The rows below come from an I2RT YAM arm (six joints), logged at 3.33 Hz.
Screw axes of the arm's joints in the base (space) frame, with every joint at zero. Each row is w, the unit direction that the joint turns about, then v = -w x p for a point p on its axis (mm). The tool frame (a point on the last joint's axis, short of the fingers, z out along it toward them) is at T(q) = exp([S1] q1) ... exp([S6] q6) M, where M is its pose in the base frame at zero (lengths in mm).
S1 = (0, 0, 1, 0, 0, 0)
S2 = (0, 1, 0, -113.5, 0, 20)
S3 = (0, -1, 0, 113.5, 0, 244)
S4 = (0, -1, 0, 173.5, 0, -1)
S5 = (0, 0, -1, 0, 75, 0)
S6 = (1, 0, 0, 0, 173.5, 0)
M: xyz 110.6 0 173.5 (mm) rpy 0 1.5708 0 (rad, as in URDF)
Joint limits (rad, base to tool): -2.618..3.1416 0..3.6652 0..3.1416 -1.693..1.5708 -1.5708..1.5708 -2.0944..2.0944
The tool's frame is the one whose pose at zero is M.
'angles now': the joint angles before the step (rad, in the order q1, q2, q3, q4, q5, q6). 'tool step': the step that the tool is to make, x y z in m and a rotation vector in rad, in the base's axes. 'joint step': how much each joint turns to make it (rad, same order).
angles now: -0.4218 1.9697 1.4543 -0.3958 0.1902 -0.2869
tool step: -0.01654 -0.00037 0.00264 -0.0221 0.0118 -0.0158
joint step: -0.0154 -0.0567 -0.0691 0.0139 0.0200 -0.0153
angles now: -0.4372 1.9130 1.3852 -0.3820 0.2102 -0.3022
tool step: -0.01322 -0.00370 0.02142 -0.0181 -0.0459 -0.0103
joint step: -0.0229 -0.0707 -0.0200 0.0001 -0.0108 -0.0076
